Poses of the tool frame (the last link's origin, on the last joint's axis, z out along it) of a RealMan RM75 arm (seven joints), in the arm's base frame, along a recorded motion.
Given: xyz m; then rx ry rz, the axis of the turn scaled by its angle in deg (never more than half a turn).
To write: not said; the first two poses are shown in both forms.
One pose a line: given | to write
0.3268, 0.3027, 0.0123, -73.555, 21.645, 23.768 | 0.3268, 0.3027, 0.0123, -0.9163, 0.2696, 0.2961, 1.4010
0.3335, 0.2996, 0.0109, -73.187, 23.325, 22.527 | 0.3335, 0.2996, 0.0109, -0.9143, 0.2914, 0.2814, 1.3971
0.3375, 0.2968, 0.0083, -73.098, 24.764, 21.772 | 0.3375, 0.2968, 0.0083, -0.9115, 0.3088, 0.2715, 1.3996
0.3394, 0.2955, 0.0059, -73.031, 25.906, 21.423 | 0.3394, 0.2955, 0.0059, -0.9084, 0.3222, 0.2665, 1.4032
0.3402, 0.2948, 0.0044, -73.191, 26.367, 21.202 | 0.3402, 0.2948, 0.0044, -0.9077, 0.3270, 0.2629, 1.4073
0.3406, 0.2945, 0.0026, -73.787, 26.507, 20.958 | 0.3406, 0.2945, 0.0026, -0.9092, 0.3266, 0.2582, 1.4164
